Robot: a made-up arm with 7 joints.
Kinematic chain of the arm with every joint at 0, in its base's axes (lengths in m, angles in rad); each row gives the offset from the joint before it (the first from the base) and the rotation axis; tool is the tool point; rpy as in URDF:
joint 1: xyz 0 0 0.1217 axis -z
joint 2: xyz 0 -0.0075 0.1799 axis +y
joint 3: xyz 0 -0.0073 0.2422 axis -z
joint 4: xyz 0 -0.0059 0.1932 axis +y
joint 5: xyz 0 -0.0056 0.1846 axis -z
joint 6: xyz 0 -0.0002 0.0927 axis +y
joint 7: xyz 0 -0.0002 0.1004 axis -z
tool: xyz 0 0 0 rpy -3.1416 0 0
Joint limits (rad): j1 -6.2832..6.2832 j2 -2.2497..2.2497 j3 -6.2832..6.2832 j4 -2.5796..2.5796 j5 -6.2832..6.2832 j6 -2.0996..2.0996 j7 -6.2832..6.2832
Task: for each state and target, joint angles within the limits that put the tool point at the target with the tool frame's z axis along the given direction. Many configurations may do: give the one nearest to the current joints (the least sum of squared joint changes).
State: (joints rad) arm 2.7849 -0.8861 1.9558 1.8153 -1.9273 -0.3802 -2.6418
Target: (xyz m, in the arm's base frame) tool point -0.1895 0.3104 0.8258 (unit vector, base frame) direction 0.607 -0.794 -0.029
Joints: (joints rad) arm 2.4892 -0.2676 1.1386 1.2868 -2.0776 -0.4900 -2.6418
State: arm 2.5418 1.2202 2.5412 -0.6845 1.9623 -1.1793 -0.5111
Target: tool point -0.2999 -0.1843 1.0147 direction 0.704 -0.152 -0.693
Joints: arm 2.4561 0.4180 2.5639 -0.0961 2.0431 -0.6551 -0.5111
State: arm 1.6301 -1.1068 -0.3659 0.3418 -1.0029 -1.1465 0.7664
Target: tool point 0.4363 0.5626 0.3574 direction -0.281 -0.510 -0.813
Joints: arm 1.9902 -1.7532 -1.1653 0.8044 -1.5387 -0.9484 0.7664
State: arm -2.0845 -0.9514 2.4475 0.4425 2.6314 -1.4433 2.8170
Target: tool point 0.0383 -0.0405 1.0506 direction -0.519 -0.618 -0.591
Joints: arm -2.2835 -0.1827 2.2341 -0.4004 2.3478 -1.2398 2.8170
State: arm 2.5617 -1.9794 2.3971 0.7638 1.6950 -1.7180 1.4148
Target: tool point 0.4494 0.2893 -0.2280 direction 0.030 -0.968 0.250
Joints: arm 2.8190 -2.2470 2.7449 0.3295 1.8427 -1.0752 1.4148
